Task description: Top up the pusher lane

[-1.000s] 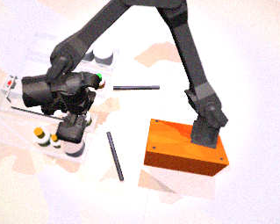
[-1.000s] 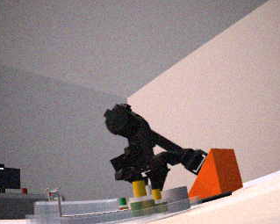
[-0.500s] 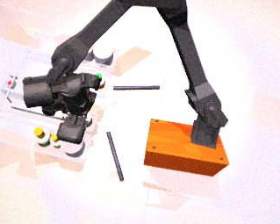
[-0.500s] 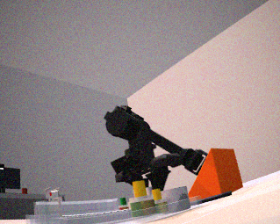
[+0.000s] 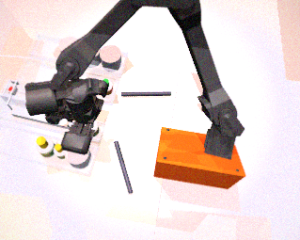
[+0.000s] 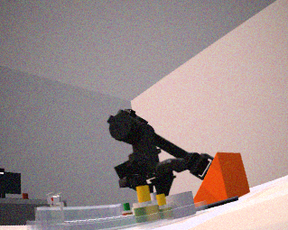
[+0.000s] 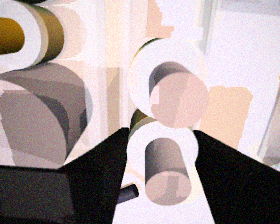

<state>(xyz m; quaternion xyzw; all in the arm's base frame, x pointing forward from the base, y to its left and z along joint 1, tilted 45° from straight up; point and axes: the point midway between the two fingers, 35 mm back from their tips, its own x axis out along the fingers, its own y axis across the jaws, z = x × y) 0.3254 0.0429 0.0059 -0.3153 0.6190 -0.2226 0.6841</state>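
Right now my gripper tip is 14 cm short of the lane, 1 cm to the left of it and 1 cm above it.
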